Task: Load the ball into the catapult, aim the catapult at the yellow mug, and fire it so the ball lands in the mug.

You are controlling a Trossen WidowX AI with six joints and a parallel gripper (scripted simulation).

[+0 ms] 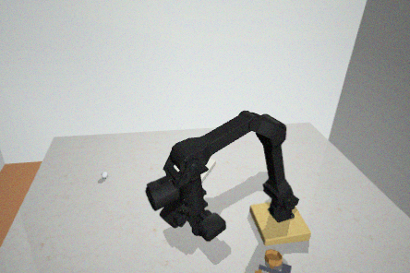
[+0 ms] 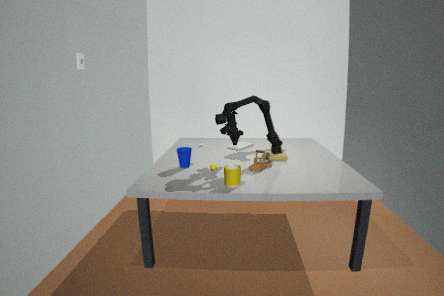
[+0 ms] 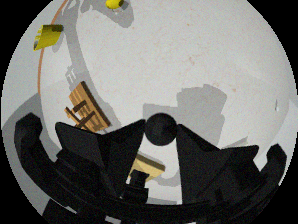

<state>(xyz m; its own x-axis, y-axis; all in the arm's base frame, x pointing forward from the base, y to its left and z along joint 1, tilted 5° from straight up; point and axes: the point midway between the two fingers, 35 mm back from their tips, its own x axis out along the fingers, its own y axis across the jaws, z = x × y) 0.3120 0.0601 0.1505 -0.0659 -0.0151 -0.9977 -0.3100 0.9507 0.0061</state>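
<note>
Right now my gripper tip is 17 cm past the catapult, 15 cm to the right of it and 7 cm above it. From my gripper tip the other things lie so: black ball 1 cm above; then yellow ball 17 cm to the left, 16 cm ahead, 10 cm below; then blue cup 34 cm ahead, 9 cm below, 8 cm to the left.
</note>
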